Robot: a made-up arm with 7 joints. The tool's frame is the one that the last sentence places.
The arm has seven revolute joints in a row. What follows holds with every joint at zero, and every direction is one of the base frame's. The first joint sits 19.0 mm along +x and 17.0 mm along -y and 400.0 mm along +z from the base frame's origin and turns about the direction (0, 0.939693, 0.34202). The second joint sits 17.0 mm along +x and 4.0 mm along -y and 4.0 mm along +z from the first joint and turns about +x. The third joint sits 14.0 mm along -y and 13.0 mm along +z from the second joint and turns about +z. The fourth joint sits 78.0 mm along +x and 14.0 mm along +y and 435.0 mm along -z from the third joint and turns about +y. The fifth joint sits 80.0 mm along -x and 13.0 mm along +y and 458.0 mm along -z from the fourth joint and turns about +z. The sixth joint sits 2.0 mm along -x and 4.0 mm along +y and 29.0 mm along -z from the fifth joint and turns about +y. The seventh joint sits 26.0 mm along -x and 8.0 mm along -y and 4.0 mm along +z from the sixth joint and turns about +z. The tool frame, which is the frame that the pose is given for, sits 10.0 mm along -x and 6.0 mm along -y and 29.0 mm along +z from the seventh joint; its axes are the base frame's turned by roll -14.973, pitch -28.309 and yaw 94.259 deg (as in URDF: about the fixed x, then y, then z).
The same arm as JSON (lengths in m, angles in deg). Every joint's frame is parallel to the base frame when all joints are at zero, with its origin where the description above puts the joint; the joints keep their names.
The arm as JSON. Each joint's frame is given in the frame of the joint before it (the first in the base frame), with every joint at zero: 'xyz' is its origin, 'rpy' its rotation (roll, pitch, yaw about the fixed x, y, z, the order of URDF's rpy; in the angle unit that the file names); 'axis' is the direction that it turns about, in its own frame. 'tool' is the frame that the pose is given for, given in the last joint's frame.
{
  "units": {
    "length": "m",
    "angle": "deg"
  },
  "joints": [
    {
      "name": "joint 1",
      "type": "revolute",
      "origin": {
        "xyz": [
          0.019,
          -0.017,
          0.4
        ],
        "rpy": [
          0.0,
          0.0,
          0.0
        ]
      },
      "axis": [
        0.0,
        0.9397,
        0.342
      ]
    },
    {
      "name": "joint 2",
      "type": "revolute",
      "origin": {
        "xyz": [
          0.017,
          -0.004,
          0.004
        ],
        "rpy": [
          0.0,
          0.0,
          0.0
        ]
      },
      "axis": "+x"
    },
    {
      "name": "joint 3",
      "type": "revolute",
      "origin": {
        "xyz": [
          0.0,
          -0.014,
          0.013
        ],
        "rpy": [
          0.0,
          0.0,
          0.0
        ]
      },
      "axis": "+z"
    },
    {
      "name": "joint 4",
      "type": "revolute",
      "origin": {
        "xyz": [
          0.078,
          0.014,
          -0.435
        ],
        "rpy": [
          0.0,
          0.0,
          0.0
        ]
      },
      "axis": "+y"
    },
    {
      "name": "joint 5",
      "type": "revolute",
      "origin": {
        "xyz": [
          -0.08,
          0.013,
          -0.458
        ],
        "rpy": [
          0.0,
          0.0,
          0.0
        ]
      },
      "axis": "+z"
    },
    {
      "name": "joint 6",
      "type": "revolute",
      "origin": {
        "xyz": [
          -0.002,
          0.004,
          -0.029
        ],
        "rpy": [
          0.0,
          0.0,
          0.0
        ]
      },
      "axis": "+y"
    },
    {
      "name": "joint 7",
      "type": "revolute",
      "origin": {
        "xyz": [
          -0.026,
          -0.008,
          0.004
        ],
        "rpy": [
          0.0,
          0.0,
          0.0
        ]
      },
      "axis": "+z"
    }
  ],
  "tool": {
    "origin": {
      "xyz": [
        -0.01,
        -0.006,
        0.029
      ],
      "rpy": [
        -14.97,
        -28.31,
        94.26
      ]
    }
  }
}

